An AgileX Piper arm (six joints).
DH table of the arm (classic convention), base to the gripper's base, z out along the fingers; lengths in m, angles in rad. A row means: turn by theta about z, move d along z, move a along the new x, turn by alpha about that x. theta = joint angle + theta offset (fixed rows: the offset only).
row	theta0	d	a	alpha
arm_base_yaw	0	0.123	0	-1.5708
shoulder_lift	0.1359	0	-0.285	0
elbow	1.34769	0	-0.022	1.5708
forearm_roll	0	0.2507	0	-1.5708
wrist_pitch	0	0	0	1.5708
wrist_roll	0	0.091	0	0
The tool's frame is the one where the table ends.
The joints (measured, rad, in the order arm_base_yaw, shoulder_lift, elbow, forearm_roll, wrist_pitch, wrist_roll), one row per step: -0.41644 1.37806 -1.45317 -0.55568 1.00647 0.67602; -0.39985 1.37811 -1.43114 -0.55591 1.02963 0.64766; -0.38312 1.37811 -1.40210 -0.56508 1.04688 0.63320; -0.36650 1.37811 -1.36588 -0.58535 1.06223 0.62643; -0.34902 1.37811 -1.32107 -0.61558 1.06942 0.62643; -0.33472 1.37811 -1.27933 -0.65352 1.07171 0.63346; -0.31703 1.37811 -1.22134 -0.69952 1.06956 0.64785; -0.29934 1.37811 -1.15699 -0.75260 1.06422 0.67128
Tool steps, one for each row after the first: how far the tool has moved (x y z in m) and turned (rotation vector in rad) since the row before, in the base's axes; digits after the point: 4 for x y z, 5 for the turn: 0.0008 0.0042 -0.0078 0.00676 0.05644 0.02250; 0.0007 0.0037 -0.0092 0.00388 0.05279 0.01603; 0.0000 0.0032 -0.0106 -0.00244 0.05716 0.01102; -0.0001 0.0029 -0.0122 -0.01031 0.05802 0.01183; -0.0006 0.0018 -0.0106 -0.01913 0.04918 0.00765; -0.0011 0.0026 -0.0146 -0.02185 0.05847 0.01078; -0.0020 0.0025 -0.0157 -0.02656 0.05749 0.01019
